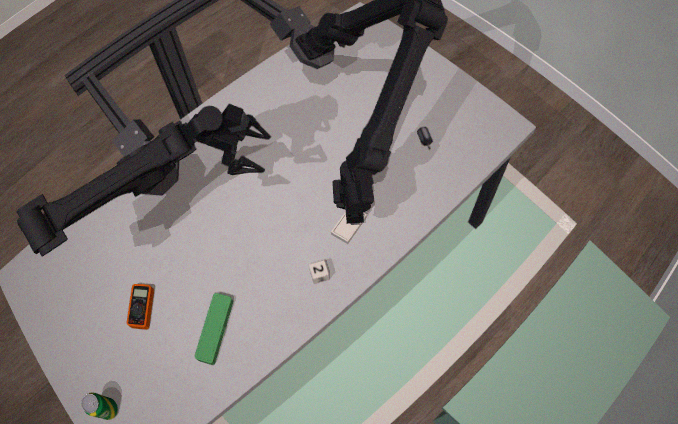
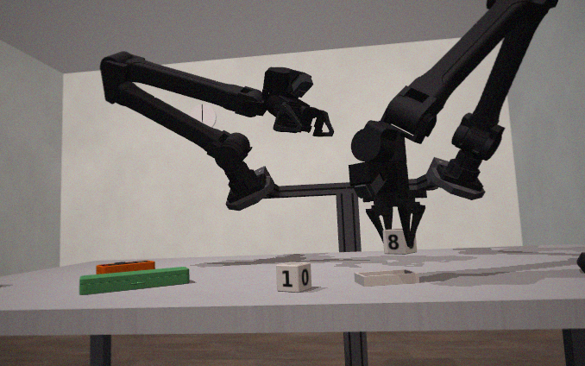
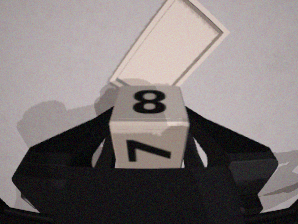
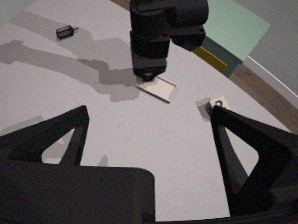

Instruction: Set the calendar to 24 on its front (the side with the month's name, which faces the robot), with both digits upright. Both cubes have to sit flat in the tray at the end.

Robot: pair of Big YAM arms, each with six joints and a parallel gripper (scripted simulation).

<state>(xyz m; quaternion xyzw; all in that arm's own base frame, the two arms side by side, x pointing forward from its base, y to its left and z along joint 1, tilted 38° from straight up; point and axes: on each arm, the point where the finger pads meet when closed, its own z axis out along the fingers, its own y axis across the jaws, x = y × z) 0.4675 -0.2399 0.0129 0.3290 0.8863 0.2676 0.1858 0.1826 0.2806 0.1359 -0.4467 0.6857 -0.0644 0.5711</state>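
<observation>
Right now the calendar tray is 10 mm ahead of my left hand, 30 mm to the right of it and 60 mm below it. Round my left hand: green box 30 mm behind, 510 mm to the right, 60 mm below; then dark object 20 mm behind, 350 mm to the left, 50 mm below.
</observation>
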